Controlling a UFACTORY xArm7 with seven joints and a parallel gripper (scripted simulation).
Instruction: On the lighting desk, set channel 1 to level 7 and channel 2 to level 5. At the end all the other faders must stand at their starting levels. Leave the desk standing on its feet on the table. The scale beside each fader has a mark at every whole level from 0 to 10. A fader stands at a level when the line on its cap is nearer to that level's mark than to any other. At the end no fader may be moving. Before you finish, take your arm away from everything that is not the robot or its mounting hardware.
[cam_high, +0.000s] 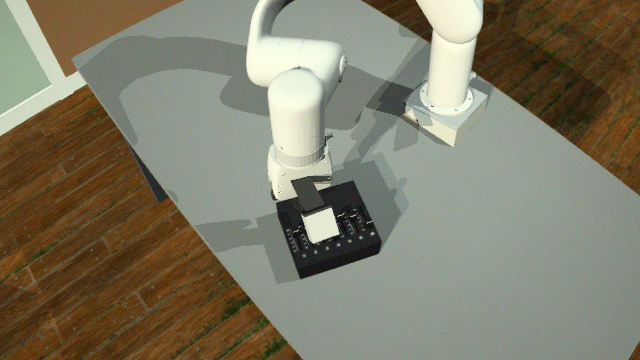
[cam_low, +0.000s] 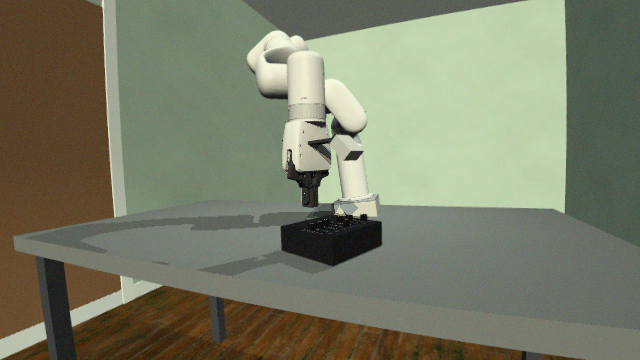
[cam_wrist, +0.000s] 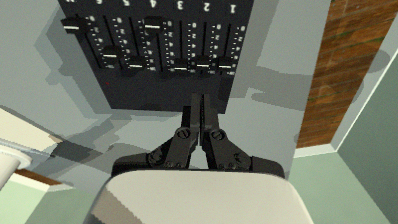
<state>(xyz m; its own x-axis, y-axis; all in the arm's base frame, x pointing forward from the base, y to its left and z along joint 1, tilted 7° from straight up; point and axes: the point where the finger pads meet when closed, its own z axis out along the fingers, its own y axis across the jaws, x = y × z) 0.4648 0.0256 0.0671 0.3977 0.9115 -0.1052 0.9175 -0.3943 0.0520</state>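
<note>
Right now my hand is 5 cm above the channel 2 fader cap, 2 cm to the right of it and 1 cm short of it. Also, from my hand: channel 3 fader cap 5 cm below, 3 cm to the left, 1 cm behind; then channel 5 fader cap 5 cm to the left, 5 cm below, 5 cm behind; then channel 1 fader cap 5 cm below, 3 cm ahead, 2 cm to the left.
</note>
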